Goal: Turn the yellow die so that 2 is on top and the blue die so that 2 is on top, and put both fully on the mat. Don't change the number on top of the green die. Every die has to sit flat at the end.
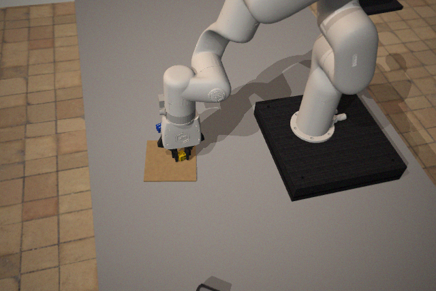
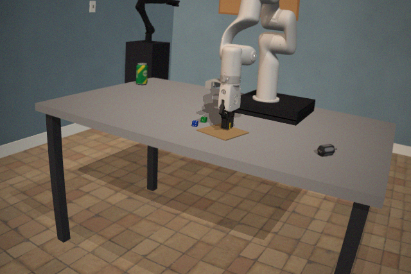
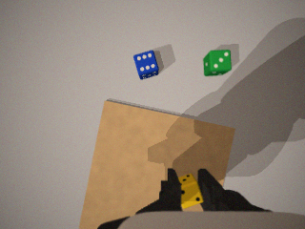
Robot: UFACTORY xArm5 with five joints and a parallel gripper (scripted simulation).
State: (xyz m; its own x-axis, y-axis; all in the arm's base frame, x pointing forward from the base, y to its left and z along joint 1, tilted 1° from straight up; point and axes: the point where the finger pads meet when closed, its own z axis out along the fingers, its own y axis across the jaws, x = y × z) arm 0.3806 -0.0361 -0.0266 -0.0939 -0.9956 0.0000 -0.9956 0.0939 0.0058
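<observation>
Right now the yellow die is 1 cm below my hand. Also, from my hand: blue die 12 cm to the right, 3 cm ahead, 2 cm below; then green die 12 cm to the right, 4 cm behind, 2 cm below; then mat 3 cm below, 3 cm ahead.
</observation>
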